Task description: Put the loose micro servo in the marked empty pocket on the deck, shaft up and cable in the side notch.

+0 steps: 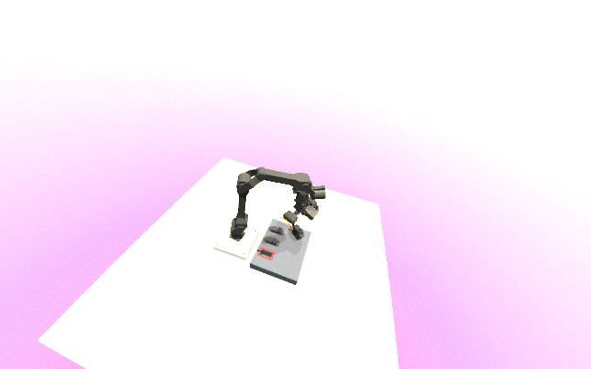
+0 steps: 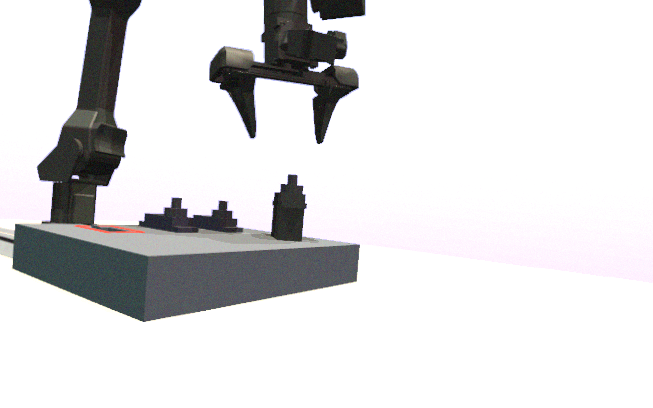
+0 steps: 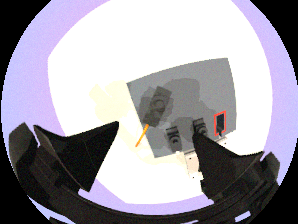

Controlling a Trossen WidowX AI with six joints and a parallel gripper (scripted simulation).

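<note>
Right now my gripper tip is 150 mm above the grey deck, 90 mm to the left of it and 20 mm short of it.
</note>
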